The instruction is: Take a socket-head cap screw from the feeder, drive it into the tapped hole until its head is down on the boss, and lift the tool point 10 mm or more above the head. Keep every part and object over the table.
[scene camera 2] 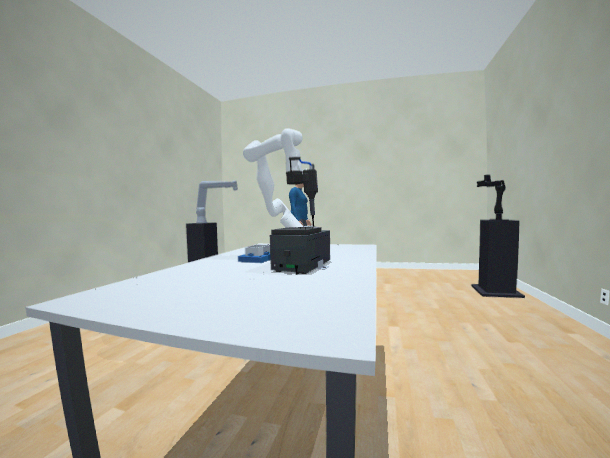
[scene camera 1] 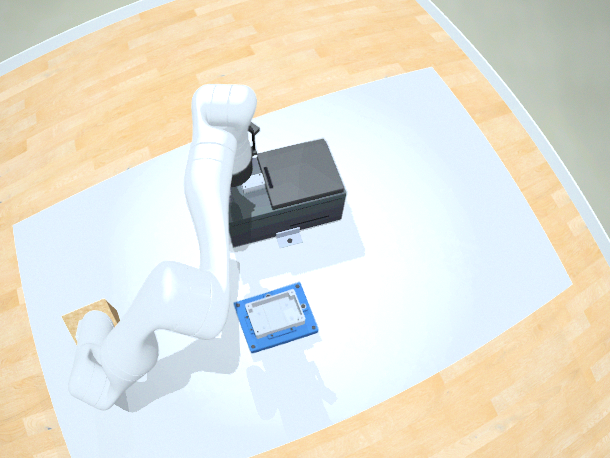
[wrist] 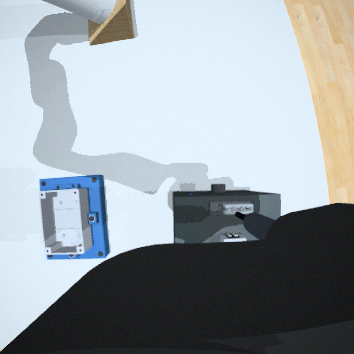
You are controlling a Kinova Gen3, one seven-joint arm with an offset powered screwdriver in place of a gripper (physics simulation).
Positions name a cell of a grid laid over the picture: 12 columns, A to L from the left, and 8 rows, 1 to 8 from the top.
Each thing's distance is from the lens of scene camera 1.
dark screw feeder (scene camera 1: F4): 1.21 m
